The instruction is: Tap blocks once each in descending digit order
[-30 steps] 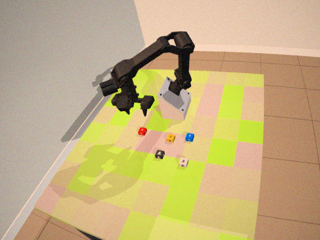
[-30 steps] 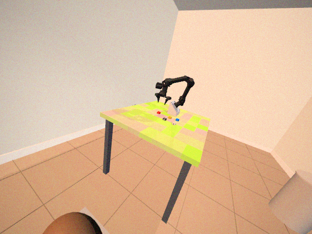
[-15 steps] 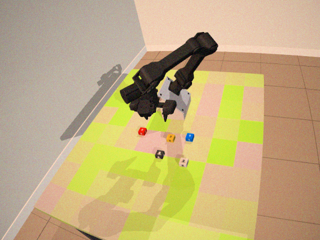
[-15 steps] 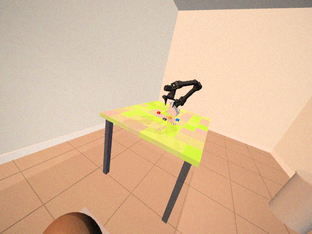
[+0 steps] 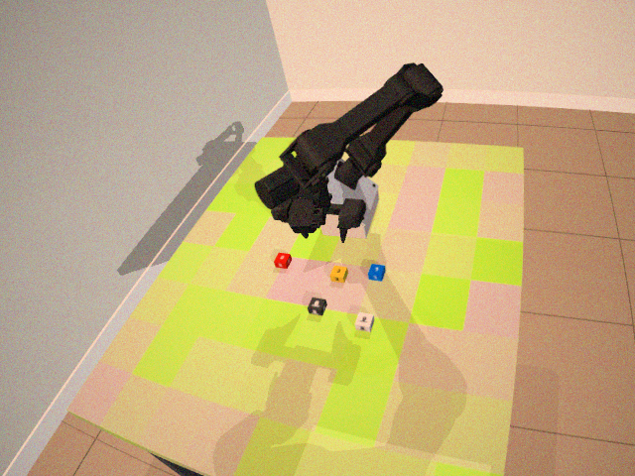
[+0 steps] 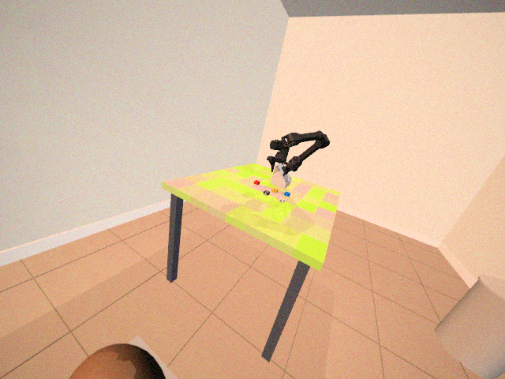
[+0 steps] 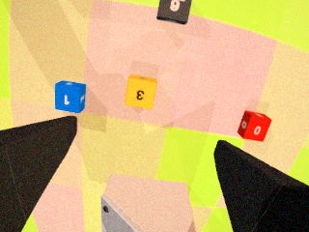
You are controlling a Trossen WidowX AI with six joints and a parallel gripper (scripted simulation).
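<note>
My gripper tip is 120 mm short of the white block, 120 mm above it and 100 mm to the right of it. Also, from my gripper tip: red block 140 mm to the right, 120 mm below, 40 mm behind; then blue block 120 mm below, 100 mm to the left, 20 mm behind; then black block 120 mm below, 90 mm ahead, 20 mm to the right.
</note>
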